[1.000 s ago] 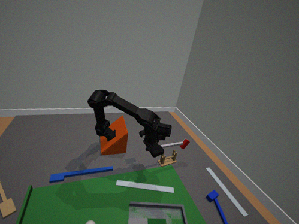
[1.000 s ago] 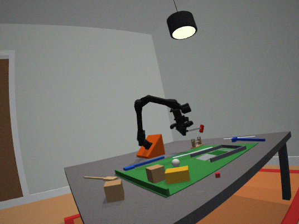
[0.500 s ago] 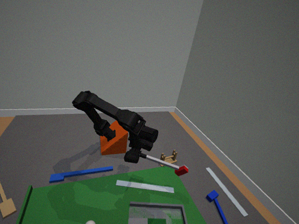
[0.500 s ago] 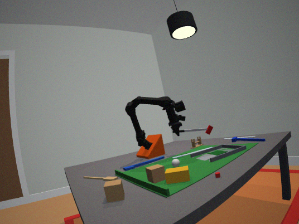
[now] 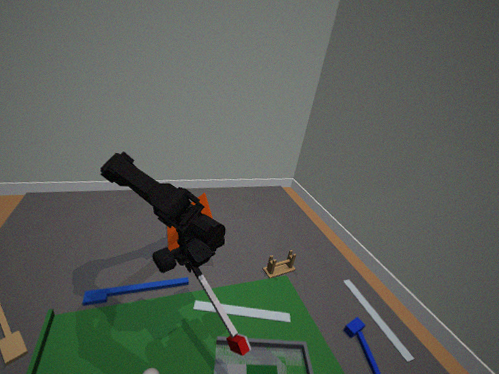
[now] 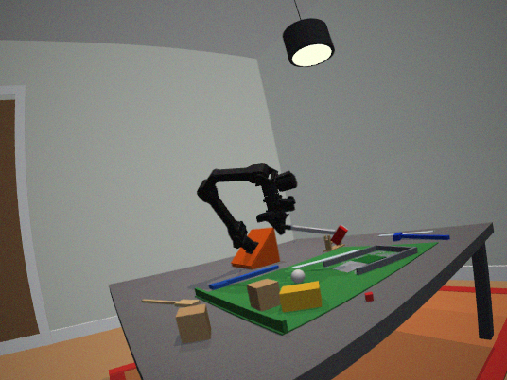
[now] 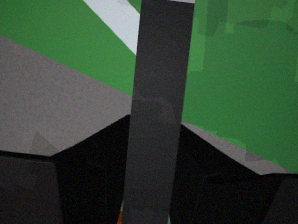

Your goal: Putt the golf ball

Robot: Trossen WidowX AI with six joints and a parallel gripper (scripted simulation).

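Right now the red putter is 10 cm ahead of my gripper tip and 6 cm to the left of it. Round my gripper tip: white golf ball 21 cm ahead, 12 cm below, 9 cm to the right; then wooden stand 34 cm to the left, 12 cm behind, 11 cm below; then green mat 20 cm ahead, 14 cm below, 2 cm to the left.
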